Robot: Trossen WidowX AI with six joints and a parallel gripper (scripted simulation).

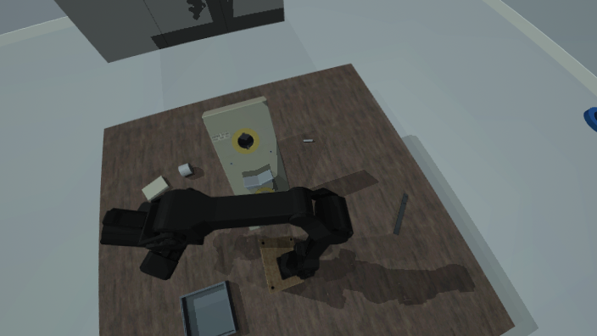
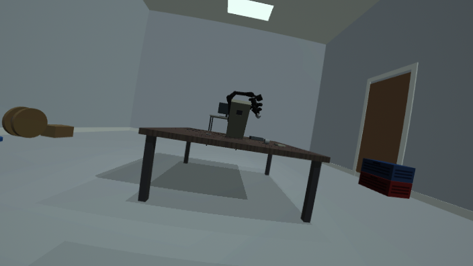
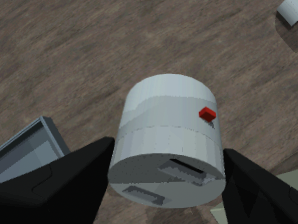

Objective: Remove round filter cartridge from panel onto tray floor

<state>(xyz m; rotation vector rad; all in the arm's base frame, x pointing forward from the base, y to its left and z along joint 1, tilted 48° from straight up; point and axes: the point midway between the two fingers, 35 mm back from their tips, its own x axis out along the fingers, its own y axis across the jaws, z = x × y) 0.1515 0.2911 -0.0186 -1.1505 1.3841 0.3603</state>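
Now: the grey tray 21 cm behind my gripper tip, 6 cm to the left of it and 26 cm below it. Also, from my gripper tip: round filter cartridge right at my gripper tip; beige block 28 cm ahead, 20 cm to the left, 26 cm below; small pin 31 cm ahead, 46 cm to the right, 27 cm below.
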